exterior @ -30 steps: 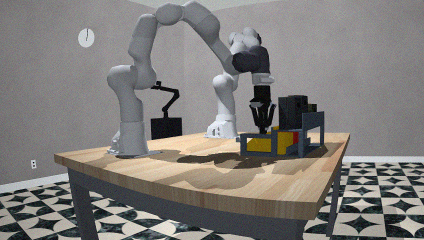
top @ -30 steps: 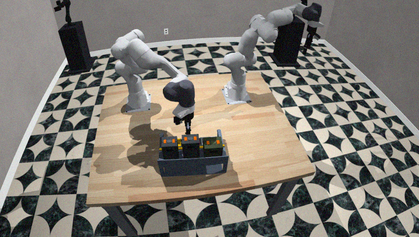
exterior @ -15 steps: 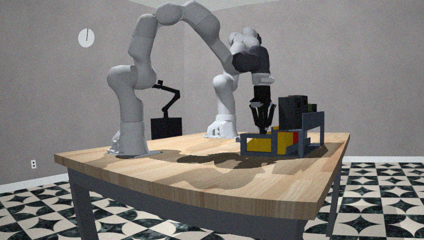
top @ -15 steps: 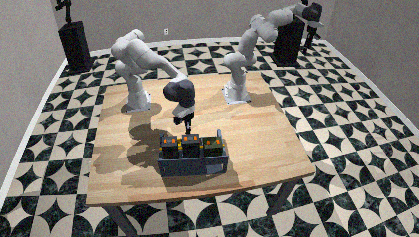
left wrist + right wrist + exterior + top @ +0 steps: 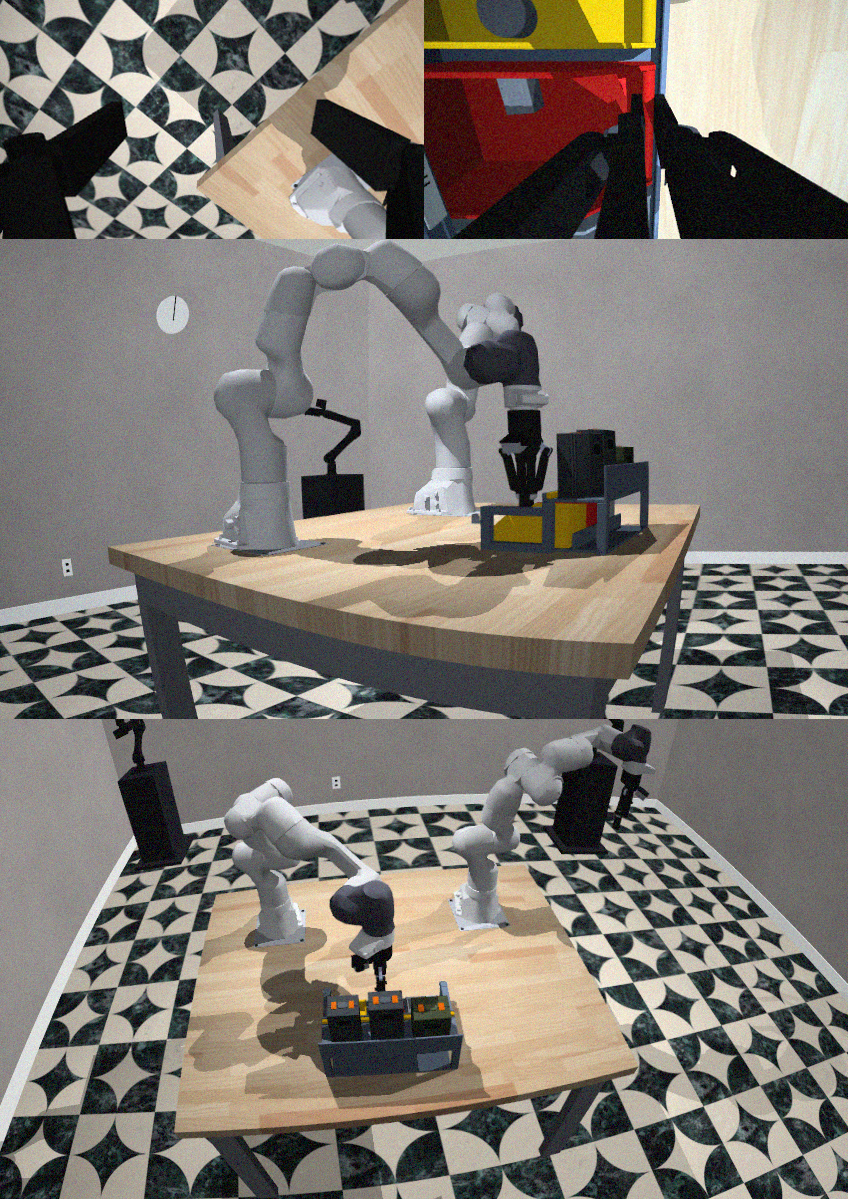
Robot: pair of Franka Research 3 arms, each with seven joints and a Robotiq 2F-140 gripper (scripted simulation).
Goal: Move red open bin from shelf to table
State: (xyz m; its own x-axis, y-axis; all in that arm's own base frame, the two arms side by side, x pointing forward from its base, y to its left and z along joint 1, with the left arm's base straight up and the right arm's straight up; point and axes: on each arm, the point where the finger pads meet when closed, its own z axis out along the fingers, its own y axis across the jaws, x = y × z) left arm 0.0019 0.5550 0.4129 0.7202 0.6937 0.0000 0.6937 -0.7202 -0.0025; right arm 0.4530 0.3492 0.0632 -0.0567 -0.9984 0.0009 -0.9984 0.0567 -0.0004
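Observation:
Now: the red bin 8 cm ahead of my right hand, 1 cm to the left of it and 2 cm below it. From my right hand the other things lie so: yellow bar: 13 cm ahead, 1 cm to the left, 4 cm above; blue-grey shelf: 11 cm ahead, 1 cm to the left; yellow bin: 8 cm ahead, 10 cm to the right, 2 cm below.

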